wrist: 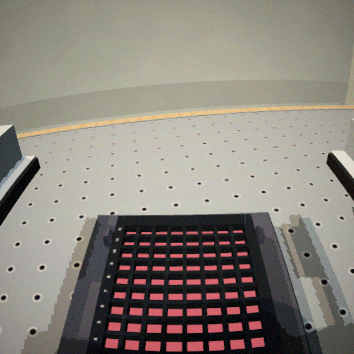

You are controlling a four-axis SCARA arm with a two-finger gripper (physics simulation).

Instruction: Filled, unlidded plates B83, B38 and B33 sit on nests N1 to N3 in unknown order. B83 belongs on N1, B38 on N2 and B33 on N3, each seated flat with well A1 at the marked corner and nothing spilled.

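Frame: origin at the arm's base, x ahead, y left, z up, level; centimetres.
Where they show: gripper, fingertip midpoint: [181, 138].
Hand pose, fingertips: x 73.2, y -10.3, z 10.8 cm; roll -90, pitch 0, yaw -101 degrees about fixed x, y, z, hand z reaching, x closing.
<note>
Things, the pixels of their top centre, and the offset from my fingertips. "pt": a spot on its surface instead. Level surfaces: height alone.
- black well plate, top centre: [184, 300] dx -2.4, dy +0.5, dz -6.9 cm
- nest, surface spot: [281, 285] pt dx -1.9, dy -5.0, dz -8.3 cm
- light grey table top, surface height: dz -9.5 cm
A black well plate [185, 289] with rows of pink-filled wells lies in the lower middle of the wrist view. Small pale row marks run down its left edge; its label and the marked corner do not show. It sits between the dark side walls of a nest [281, 285] and looks level. My gripper [181, 138] is open, its two fingers wide apart at the left and right edges of the view, above the plate and not touching it. The plate's near end is cut off by the bottom of the view. Which plate and which nest these are, I cannot tell.
A light grey table top [165, 160] with a grid of small holes surrounds the nest. An orange strip [185, 115] runs along its far edge, with a grey-green wall [175, 45] behind. Shadows fall on both sides of the nest.
</note>
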